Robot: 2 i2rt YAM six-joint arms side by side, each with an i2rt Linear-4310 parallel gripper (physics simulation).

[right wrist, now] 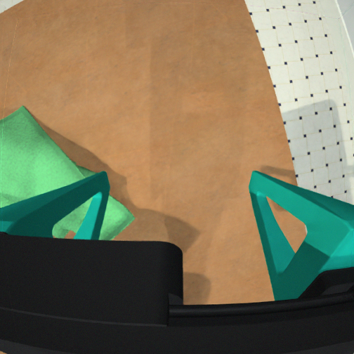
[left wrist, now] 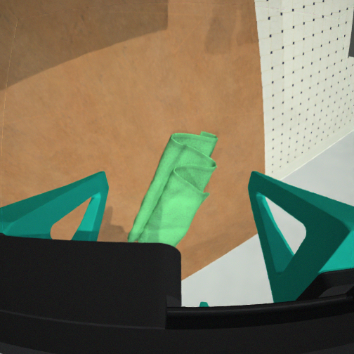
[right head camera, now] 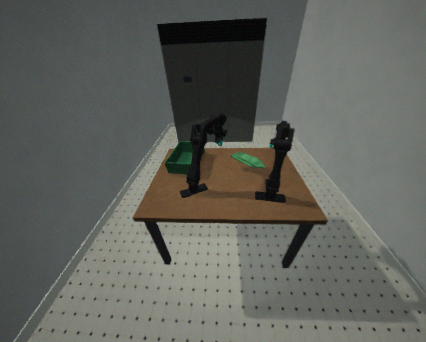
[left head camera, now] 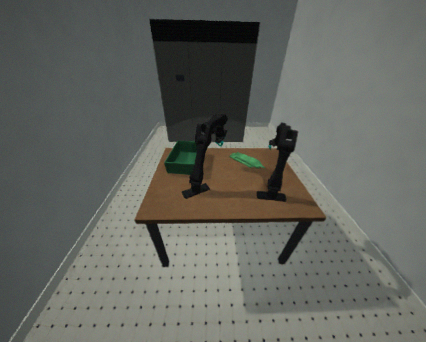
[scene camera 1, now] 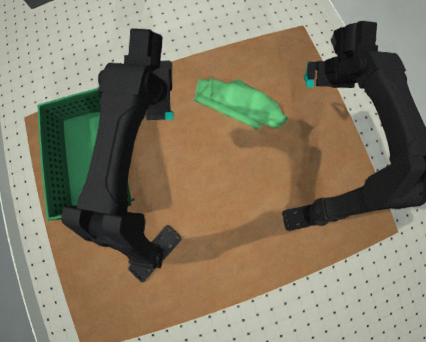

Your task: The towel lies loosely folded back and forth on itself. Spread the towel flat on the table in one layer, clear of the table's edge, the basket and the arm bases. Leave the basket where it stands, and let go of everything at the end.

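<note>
The green towel (left head camera: 246, 160) (right head camera: 248, 160) (scene camera 1: 242, 102) lies as a narrow, bunched strip on the table (left head camera: 230, 200) (scene camera 1: 215, 190), toward the far side. In the left wrist view the towel (left wrist: 175, 200) shows stacked zigzag folds at its end. In the right wrist view part of the towel (right wrist: 35, 160) shows at the left, with a pointed corner partly behind a finger. My left gripper (left head camera: 220, 143) (right head camera: 219, 143) (scene camera 1: 169, 116) (left wrist: 177, 179) is open, raised left of the towel. My right gripper (left head camera: 270, 147) (right head camera: 271, 145) (scene camera 1: 309, 81) (right wrist: 178, 178) is open, raised right of it. Neither holds the towel.
The green basket (left head camera: 180, 166) (right head camera: 178, 166) (scene camera 1: 54, 150) stands at the table's left side, partly hidden behind my left arm. The left arm base (scene camera 1: 170, 237) and the right arm base (scene camera 1: 295, 219) are on the table's near half. The far table edge runs beyond the towel.
</note>
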